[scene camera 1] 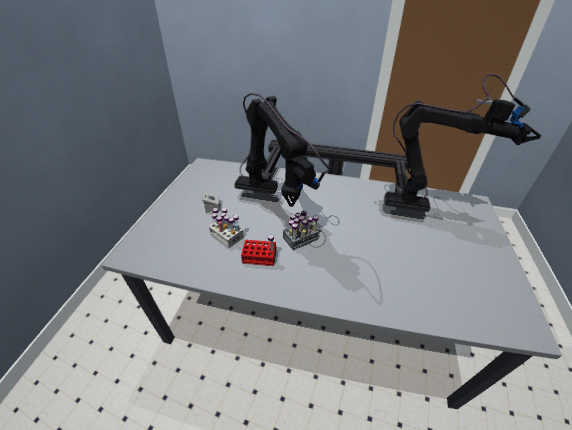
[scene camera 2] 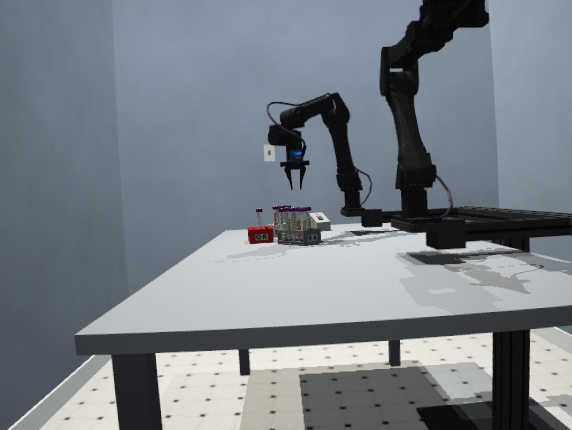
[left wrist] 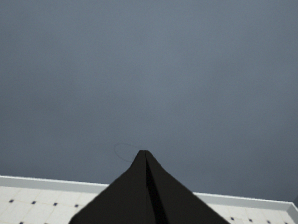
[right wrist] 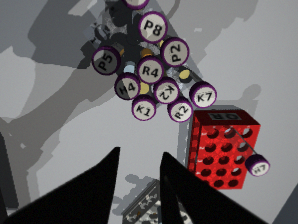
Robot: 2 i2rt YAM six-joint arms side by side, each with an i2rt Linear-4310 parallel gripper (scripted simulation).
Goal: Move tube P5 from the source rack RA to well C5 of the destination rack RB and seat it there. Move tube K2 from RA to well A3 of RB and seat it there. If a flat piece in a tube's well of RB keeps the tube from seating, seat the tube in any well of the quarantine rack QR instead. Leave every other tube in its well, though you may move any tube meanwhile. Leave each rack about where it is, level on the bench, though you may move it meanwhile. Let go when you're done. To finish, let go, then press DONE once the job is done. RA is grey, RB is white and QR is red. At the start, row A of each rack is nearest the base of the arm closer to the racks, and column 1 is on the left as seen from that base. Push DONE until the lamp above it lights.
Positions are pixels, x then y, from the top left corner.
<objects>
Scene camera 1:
red rack QR: 260,251
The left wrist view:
my left gripper: 143,158
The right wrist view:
my right gripper: 140,157
red rack QR: 208,143
</objects>
